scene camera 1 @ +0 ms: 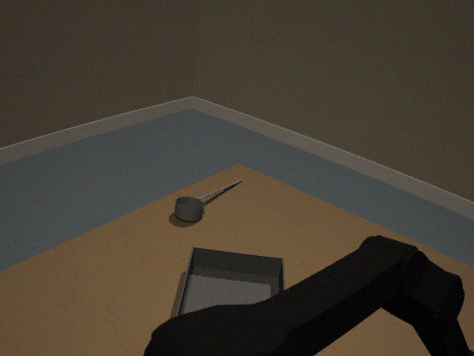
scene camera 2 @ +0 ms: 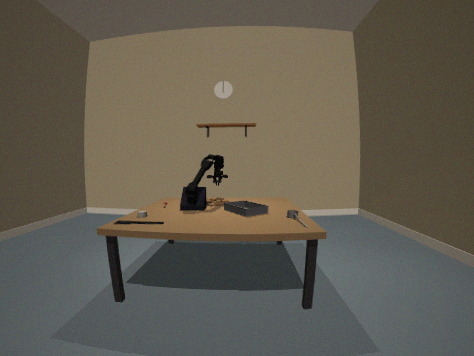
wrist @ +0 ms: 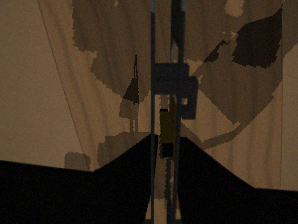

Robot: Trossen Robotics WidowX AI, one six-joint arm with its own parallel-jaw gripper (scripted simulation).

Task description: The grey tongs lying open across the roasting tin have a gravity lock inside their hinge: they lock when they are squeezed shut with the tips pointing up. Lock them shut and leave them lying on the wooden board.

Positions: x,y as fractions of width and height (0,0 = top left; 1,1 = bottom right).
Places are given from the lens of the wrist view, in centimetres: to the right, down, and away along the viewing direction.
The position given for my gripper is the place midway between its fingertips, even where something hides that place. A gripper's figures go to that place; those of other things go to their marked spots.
my gripper (wrist: 0.56,0.65): 1, 2, 11
wooden board (wrist: 0.80,0.27): 9, -5, 24
